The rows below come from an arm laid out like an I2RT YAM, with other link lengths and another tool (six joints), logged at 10 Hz.
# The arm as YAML. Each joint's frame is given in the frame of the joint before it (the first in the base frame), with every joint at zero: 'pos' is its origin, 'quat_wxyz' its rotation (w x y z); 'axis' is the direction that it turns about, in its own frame. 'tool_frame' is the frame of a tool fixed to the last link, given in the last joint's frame.
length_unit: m
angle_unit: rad
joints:
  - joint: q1
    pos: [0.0, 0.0, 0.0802]
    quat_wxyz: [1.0, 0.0, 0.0, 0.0]
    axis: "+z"
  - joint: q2
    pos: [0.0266, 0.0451, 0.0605]
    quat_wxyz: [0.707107, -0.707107, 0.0, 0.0]
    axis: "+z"
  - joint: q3
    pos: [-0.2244, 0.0, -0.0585]
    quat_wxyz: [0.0, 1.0, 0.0, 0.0]
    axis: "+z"
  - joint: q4
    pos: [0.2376, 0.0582, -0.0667]
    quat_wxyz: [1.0, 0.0, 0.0, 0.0]
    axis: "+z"
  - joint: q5
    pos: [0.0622, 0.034, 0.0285]
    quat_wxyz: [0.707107, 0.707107, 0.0, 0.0]
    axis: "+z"
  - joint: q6
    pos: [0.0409, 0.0, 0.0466]
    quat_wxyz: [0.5, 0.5, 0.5, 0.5]
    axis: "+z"
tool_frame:
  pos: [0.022, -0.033, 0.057]
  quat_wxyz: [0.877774, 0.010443, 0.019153, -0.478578]
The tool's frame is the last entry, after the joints.
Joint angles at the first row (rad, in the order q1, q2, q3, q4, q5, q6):
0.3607 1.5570 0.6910 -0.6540 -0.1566 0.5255
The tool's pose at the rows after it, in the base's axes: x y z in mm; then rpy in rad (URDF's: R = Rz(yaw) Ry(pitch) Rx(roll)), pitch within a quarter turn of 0, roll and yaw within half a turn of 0:
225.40 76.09 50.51 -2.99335 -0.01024 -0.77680
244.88 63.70 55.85 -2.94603 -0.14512 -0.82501
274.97 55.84 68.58 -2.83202 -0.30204 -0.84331
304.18 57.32 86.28 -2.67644 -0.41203 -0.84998
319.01 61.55 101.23 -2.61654 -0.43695 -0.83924
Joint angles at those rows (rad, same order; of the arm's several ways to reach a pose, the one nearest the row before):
0.3317 1.5570 0.6403 -0.5361 -0.0959 0.5377
0.2996 1.5570 0.6350 -0.4294 0.0051 0.5331
0.2619 1.5570 0.6357 -0.2581 0.0792 0.4629
0.2340 1.5566 0.6449 -0.0815 0.0712 0.3817
0.2253 1.5539 0.6891 -0.0666 0.0425 0.3477

